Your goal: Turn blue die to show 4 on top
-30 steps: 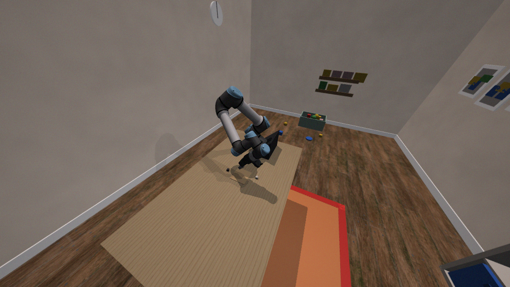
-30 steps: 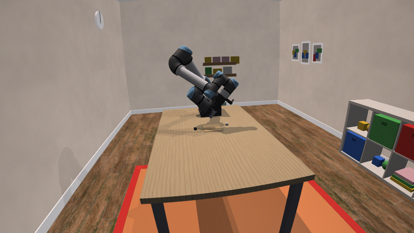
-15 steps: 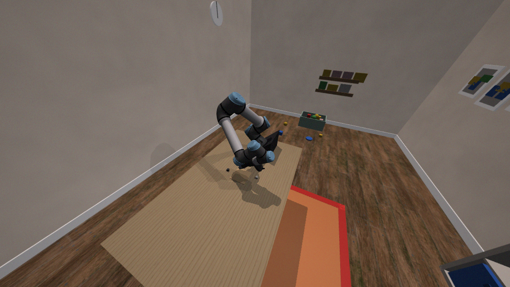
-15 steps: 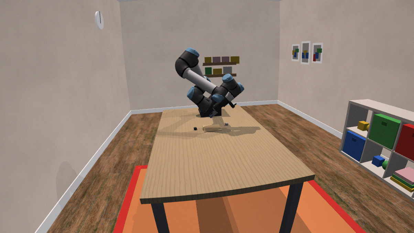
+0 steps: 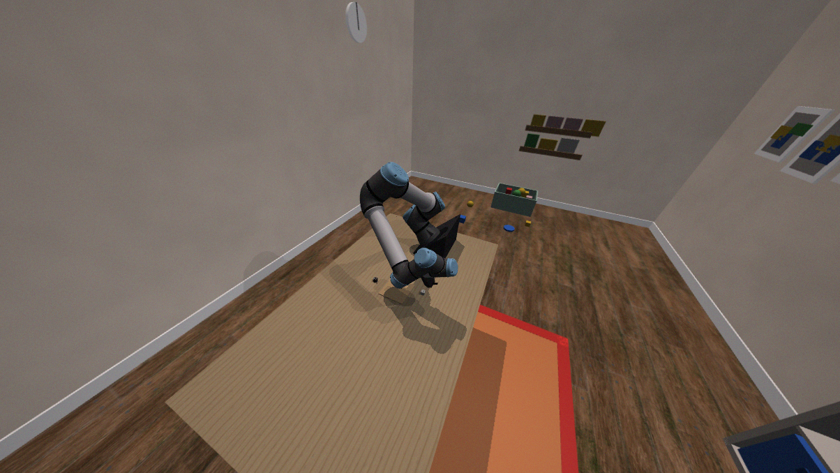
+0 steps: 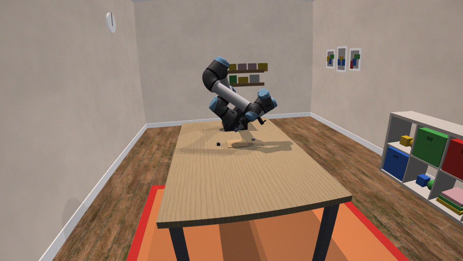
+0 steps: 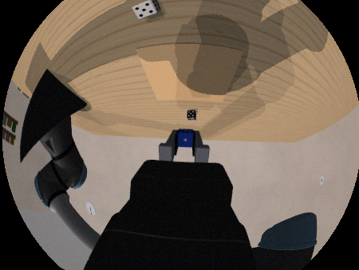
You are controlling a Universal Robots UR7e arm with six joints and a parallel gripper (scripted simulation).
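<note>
Now: the tan mat 1 cm to the right of my hand and 11 cm below it. Also, from my hand: blue die: 1 cm to the right, 1 cm below; then white die: 3 cm behind, 13 cm to the left, 10 cm below; then black die: 14 cm to the right, 10 cm below.
</note>
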